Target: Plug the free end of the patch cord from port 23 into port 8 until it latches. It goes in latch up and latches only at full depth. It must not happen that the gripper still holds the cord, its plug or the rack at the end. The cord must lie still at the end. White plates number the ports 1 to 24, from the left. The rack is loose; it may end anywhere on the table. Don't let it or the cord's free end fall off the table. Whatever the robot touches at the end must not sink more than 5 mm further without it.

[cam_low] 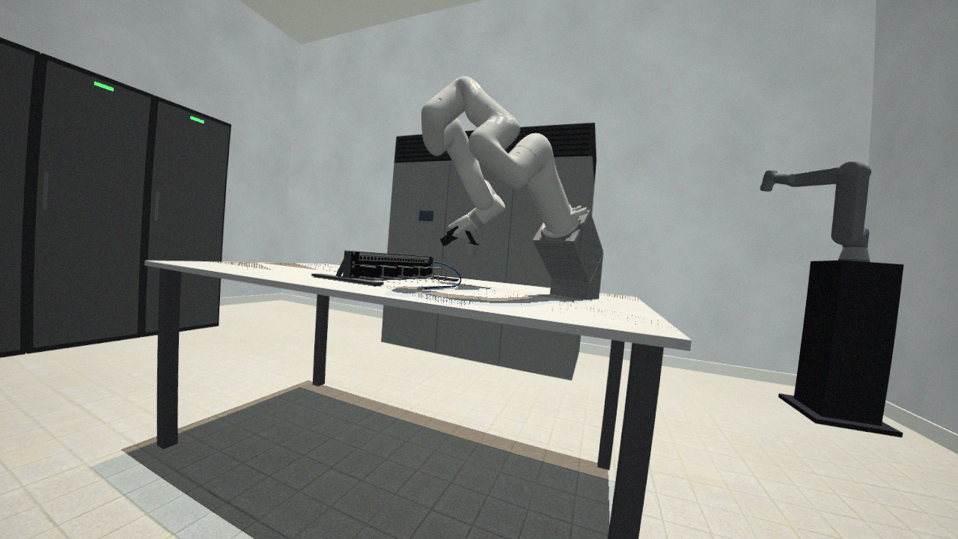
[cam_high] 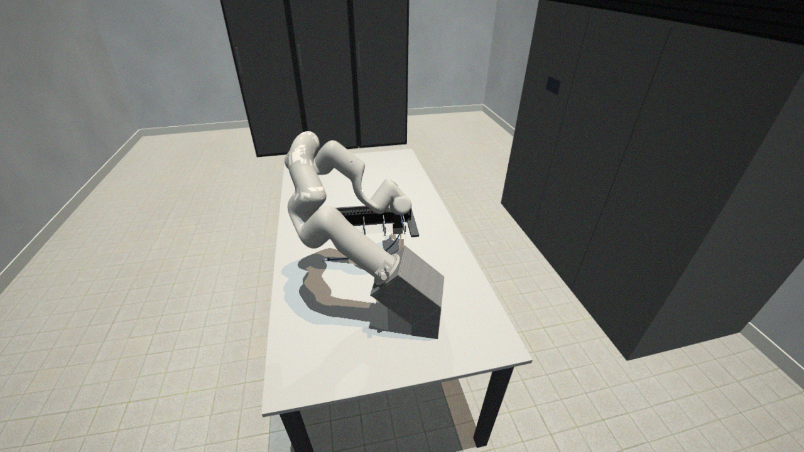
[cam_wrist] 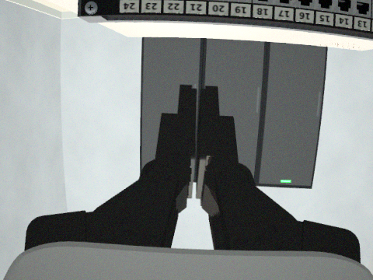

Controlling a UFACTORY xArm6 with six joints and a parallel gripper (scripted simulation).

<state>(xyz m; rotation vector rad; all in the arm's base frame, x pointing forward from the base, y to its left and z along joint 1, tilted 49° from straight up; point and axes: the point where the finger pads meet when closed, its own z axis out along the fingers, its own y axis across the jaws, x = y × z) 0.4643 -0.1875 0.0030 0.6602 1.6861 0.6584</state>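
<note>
Now: the patch cord plug 100 mm behind my hand, 350 mm to the left of it and 170 mm below it.
</note>
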